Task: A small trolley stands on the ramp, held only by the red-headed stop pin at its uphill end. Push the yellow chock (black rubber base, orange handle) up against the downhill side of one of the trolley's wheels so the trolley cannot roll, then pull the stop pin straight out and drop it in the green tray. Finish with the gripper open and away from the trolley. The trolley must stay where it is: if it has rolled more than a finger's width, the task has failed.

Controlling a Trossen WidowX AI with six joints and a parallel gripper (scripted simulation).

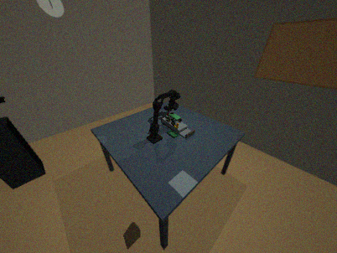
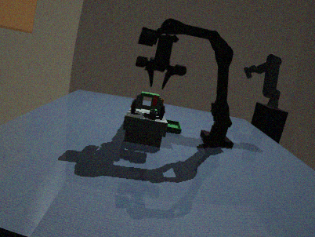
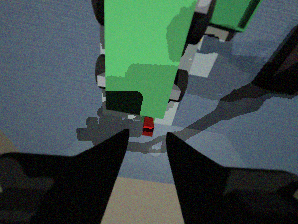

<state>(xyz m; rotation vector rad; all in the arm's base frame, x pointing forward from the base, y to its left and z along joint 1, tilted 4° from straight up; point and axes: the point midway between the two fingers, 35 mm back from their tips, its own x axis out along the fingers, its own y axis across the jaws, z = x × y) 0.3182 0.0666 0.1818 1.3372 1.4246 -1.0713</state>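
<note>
Right now the red-headed stop pin is 60 mm below my gripper tip and 30 mm to the left of it. The rest, counted from my gripper tip: grey ramp 140 mm below, 70 mm to the right, 20 mm ahead; then yellow chock 150 mm to the right, 110 mm below, 50 mm behind; then green-topped trolley 80 mm below, 60 mm to the right, 20 mm ahead.
</note>
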